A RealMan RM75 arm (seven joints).
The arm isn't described. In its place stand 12 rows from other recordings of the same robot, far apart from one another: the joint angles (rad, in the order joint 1, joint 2, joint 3, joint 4, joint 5, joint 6, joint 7), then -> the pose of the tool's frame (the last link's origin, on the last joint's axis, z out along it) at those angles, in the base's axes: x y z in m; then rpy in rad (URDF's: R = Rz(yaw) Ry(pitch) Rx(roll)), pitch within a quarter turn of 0, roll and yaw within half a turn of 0.
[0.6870, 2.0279, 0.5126, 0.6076, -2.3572, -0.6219, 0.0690] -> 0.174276 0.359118 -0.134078 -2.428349 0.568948 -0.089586
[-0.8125, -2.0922, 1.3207, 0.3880, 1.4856, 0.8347, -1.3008] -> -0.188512 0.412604 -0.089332 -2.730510 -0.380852 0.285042
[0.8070, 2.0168, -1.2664, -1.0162, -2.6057, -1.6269, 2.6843] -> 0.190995 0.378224 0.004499 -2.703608 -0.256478 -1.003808
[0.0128, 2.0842, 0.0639, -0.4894, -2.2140, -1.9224, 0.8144] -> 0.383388 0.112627 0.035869 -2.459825 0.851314 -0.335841
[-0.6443, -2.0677, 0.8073, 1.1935, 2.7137, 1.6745, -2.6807] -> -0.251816 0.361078 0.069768 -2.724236 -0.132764 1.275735
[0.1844, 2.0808, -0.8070, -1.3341, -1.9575, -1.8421, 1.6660] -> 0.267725 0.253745 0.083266 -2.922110 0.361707 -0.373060
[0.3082, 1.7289, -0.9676, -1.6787, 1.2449, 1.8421, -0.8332] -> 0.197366 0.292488 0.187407 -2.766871 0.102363 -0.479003
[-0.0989, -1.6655, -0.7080, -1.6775, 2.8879, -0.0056, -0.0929] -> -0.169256 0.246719 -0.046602 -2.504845 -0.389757 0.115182
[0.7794, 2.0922, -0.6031, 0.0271, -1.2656, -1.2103, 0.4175] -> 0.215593 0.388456 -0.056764 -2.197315 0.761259 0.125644
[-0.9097, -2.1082, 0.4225, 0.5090, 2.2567, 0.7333, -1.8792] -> -0.229661 0.473602 0.005514 -2.552909 -0.717377 0.792837
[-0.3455, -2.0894, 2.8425, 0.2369, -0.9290, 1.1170, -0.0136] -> -0.315953 0.262674 -0.098154 -2.176170 -0.554306 0.082886
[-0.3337, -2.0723, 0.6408, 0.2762, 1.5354, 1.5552, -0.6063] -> -0.313832 0.270600 -0.011373 -2.328089 -0.756714 -0.072230
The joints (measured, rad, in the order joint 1, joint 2, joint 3, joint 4, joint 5, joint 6, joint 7), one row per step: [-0.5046 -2.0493 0.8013 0.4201 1.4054 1.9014 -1.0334]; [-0.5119 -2.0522 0.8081 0.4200 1.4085 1.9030 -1.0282]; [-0.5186 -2.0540 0.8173 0.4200 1.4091 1.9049 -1.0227]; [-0.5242 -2.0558 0.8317 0.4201 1.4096 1.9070 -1.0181]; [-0.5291 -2.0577 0.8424 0.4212 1.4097 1.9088 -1.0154]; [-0.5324 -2.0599 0.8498 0.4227 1.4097 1.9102 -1.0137]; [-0.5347 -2.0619 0.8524 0.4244 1.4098 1.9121 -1.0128]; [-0.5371 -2.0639 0.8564 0.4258 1.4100 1.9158 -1.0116]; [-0.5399 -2.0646 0.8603 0.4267 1.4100 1.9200 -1.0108]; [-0.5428 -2.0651 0.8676 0.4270 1.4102 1.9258 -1.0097]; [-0.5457 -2.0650 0.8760 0.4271 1.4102 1.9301 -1.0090]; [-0.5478 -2.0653 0.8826 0.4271 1.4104 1.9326 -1.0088]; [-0.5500 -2.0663 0.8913 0.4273 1.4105 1.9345 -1.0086]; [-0.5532 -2.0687 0.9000 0.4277 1.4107 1.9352 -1.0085]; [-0.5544 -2.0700 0.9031 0.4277 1.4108 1.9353 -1.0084]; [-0.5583 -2.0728 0.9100 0.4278 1.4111 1.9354 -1.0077]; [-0.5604 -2.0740 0.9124 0.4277 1.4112 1.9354 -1.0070]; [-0.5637 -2.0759 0.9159 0.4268 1.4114 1.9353 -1.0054]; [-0.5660 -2.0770 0.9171 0.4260 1.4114 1.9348 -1.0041]
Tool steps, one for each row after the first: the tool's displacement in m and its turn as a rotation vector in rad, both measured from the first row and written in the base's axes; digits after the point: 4 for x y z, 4 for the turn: [0.0030 0.0004 -0.0022 -0.0048 0.0032 -0.0145]; [0.0058 0.0008 -0.0040 -0.0089 0.0066 -0.0295]; [0.0086 0.0004 -0.0065 -0.0178 0.0118 -0.0457]; [0.0110 0.0003 -0.0084 -0.0245 0.0151 -0.0590]; [0.0129 0.0002 -0.0099 -0.0292 0.0168 -0.0687]; [0.0144 0.0001 -0.0106 -0.0309 0.0163 -0.0754]; [0.0159 -0.0003 -0.0115 -0.0342 0.0155 -0.0842]; [0.0173 -0.0006 -0.0119 -0.0374 0.0151 -0.0933]; [0.0189 -0.0013 -0.0127 -0.0439 0.0156 -0.1052]; [0.0203 -0.0019 -0.0135 -0.0510 0.0174 -0.1159]; [0.0213 -0.0024 -0.0144 -0.0569 0.0190 -0.1233]; [0.0225 -0.0030 -0.0157 -0.0644 0.0211 -0.1314]; [0.0243 -0.0034 -0.0176 -0.0722 0.0228 -0.1397]; [0.0250 -0.0036 -0.0184 -0.0752 0.0231 -0.1426]; [0.0270 -0.0038 -0.0202 -0.0814 0.0240 -0.1503]; [0.0279 -0.0038 -0.0209 -0.0833 0.0242 -0.1539]; [0.0293 -0.0037 -0.0221 -0.0861 0.0243 -0.1590]; [0.0301 -0.0036 -0.0228 -0.0867 0.0241 -0.1615]
